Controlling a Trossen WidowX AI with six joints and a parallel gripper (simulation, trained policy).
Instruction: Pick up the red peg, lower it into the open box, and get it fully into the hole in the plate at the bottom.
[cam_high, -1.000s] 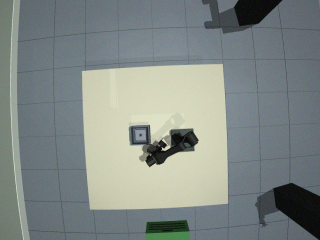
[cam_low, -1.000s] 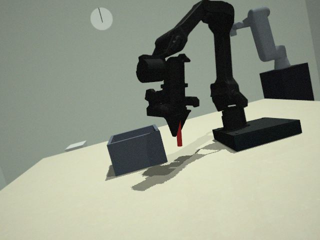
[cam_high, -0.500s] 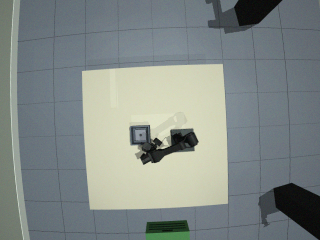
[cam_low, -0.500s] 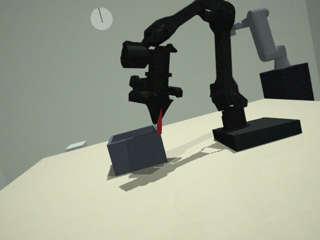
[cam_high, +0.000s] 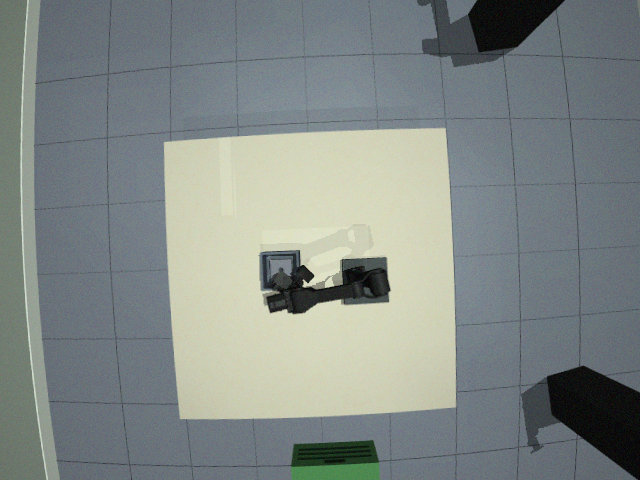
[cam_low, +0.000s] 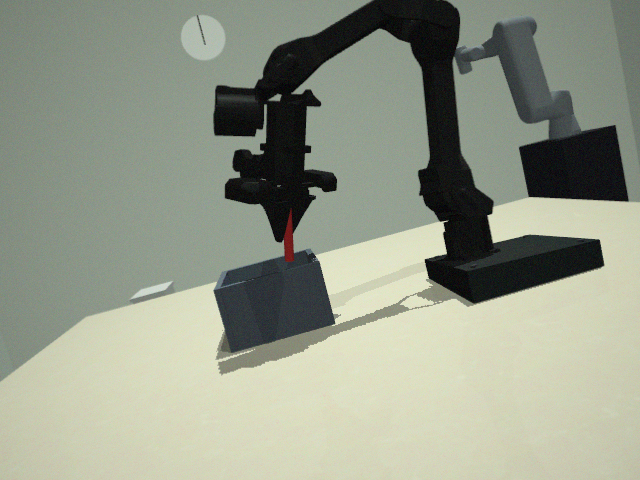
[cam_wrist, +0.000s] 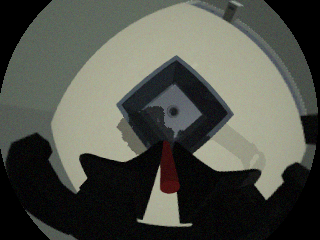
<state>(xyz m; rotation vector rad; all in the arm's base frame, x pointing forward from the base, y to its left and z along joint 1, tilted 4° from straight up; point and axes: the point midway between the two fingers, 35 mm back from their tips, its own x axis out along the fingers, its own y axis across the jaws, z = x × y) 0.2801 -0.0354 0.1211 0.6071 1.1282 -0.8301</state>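
My gripper tip is now 90 mm above the plate, 40 mm to the left of it and 30 mm short of it. Also, from my gripper tip: box (110 mm below, 40 mm to the right, 30 mm ahead); red peg (10 mm to the left, 10 mm behind, 10 mm above).
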